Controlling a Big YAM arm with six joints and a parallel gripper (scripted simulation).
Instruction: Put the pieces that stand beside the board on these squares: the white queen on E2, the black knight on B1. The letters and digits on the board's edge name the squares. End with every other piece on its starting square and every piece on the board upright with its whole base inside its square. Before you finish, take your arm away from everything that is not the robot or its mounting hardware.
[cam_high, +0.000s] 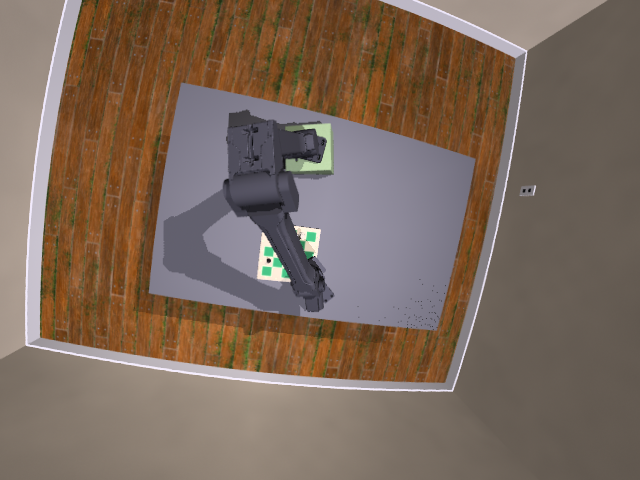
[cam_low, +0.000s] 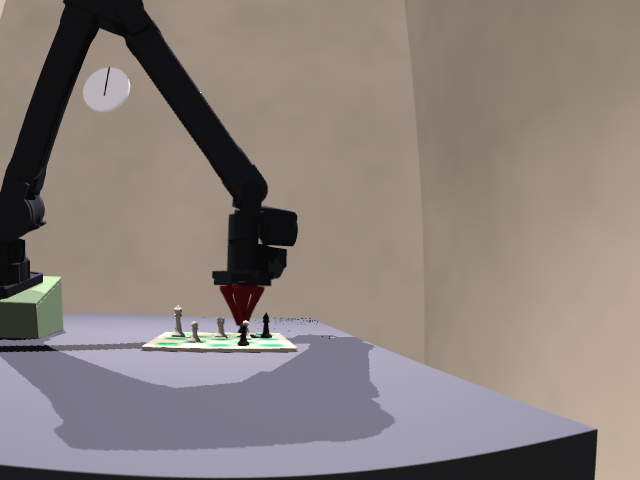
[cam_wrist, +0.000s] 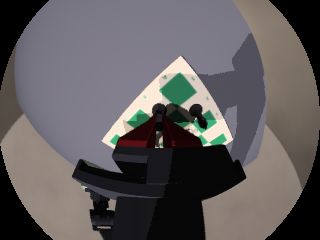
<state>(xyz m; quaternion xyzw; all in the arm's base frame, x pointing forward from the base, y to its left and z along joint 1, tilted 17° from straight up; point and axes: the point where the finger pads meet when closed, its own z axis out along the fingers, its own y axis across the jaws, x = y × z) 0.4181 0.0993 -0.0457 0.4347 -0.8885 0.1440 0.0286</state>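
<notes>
Now: hand 30 mm past the green-and-cream chessboard, 80 mm to the left of it and 30 mm above it.
</notes>
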